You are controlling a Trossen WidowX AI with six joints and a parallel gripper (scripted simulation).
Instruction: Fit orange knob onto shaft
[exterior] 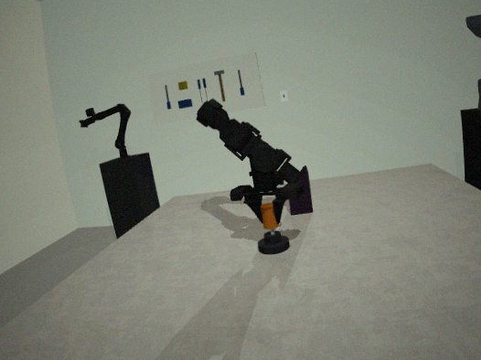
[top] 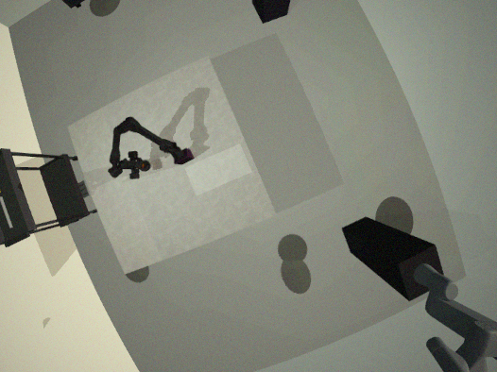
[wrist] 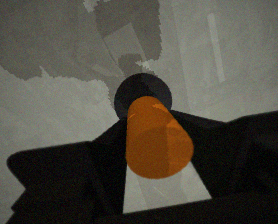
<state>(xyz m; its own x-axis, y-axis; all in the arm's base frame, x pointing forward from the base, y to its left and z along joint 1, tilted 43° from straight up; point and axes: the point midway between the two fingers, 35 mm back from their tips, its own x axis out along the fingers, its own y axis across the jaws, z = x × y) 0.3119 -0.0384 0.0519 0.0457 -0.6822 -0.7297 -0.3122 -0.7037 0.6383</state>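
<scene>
Right now my gripper tip is 30 mm below the orange knob. Round my gripper tip: round pedestal: 40 mm below.
</scene>
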